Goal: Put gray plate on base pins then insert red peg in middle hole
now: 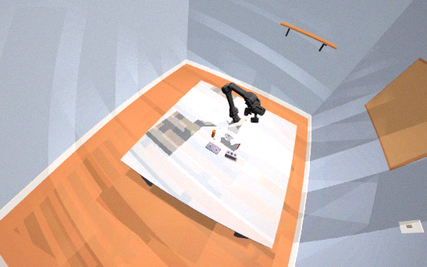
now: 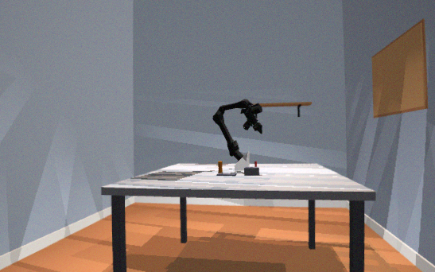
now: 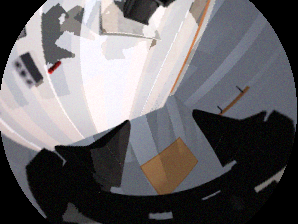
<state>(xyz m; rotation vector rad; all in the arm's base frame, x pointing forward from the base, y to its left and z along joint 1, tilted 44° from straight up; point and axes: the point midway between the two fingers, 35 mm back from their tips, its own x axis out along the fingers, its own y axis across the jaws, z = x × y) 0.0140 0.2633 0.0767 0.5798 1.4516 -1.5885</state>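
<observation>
Now: gripper tip 300 mm short of the gray plate, 10 mm to the left of it and 250 mm above it. The rest, counted from my gripper tip: red peg: 190 mm ahead, 250 mm below; base: 330 mm ahead, 170 mm to the right, 280 mm below; orange peg: 230 mm ahead, 240 mm to the right, 250 mm below.
</observation>
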